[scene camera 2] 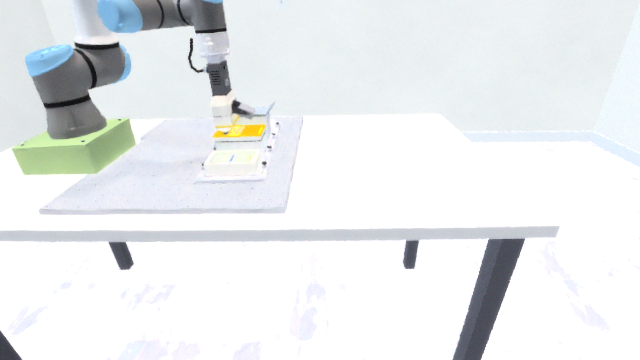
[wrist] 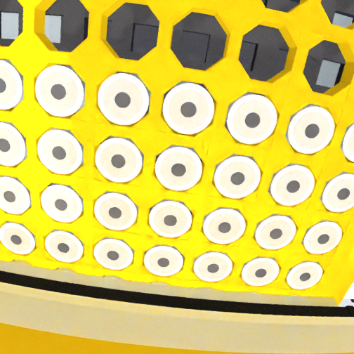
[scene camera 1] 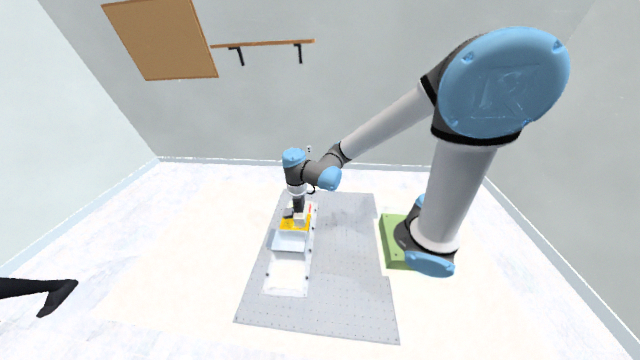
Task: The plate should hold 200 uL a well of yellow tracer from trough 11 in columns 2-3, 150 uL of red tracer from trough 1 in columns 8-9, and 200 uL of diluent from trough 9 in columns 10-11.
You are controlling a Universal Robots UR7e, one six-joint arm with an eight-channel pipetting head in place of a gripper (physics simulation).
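Observation:
My pipetting head (scene camera 1: 300, 220) (scene camera 2: 223, 123) is low over the yellow tip rack (scene camera 1: 286, 224) (scene camera 2: 247, 132) (wrist: 92, 200). Its beige edge (wrist: 150, 320) crosses the bottom of the wrist view and hides its nozzles; whether tips are on them cannot be told. Four rows of round white tips with dark centres show in the rack, with empty holes above them. A pale trough reservoir (scene camera 2: 220, 161) stands in front of the rack in scene camera 2, with a blue stripe and a yellow stripe. In scene camera 1 a red stripe (scene camera 1: 310, 208) shows behind the rack. I cannot make out the well plate.
An open grey-blue bin (scene camera 1: 288, 242) stands next to the tip rack. A white base panel (scene camera 1: 285, 285) lies beyond it on the grey perforated board (scene camera 1: 350, 300) (scene camera 2: 165, 192). The arm stands on a green block (scene camera 1: 391, 245) (scene camera 2: 55, 157) beside the board.

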